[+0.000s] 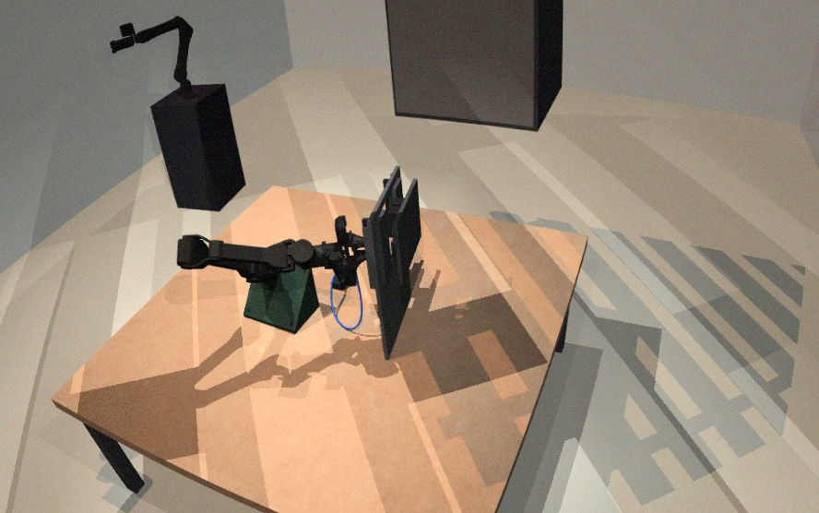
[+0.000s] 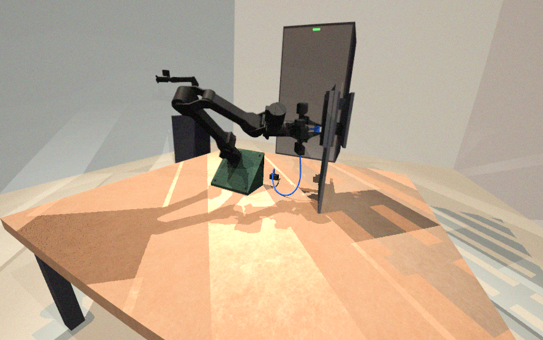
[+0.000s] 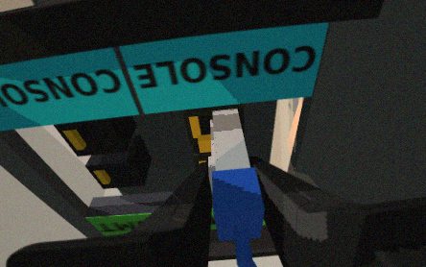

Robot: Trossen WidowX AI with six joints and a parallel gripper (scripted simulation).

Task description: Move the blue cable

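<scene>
Right now my gripper tip is right at the cable plug. The rest, counted from my gripper tip: black block 220 mm behind, 160 mm to the left, 280 mm below.
</scene>
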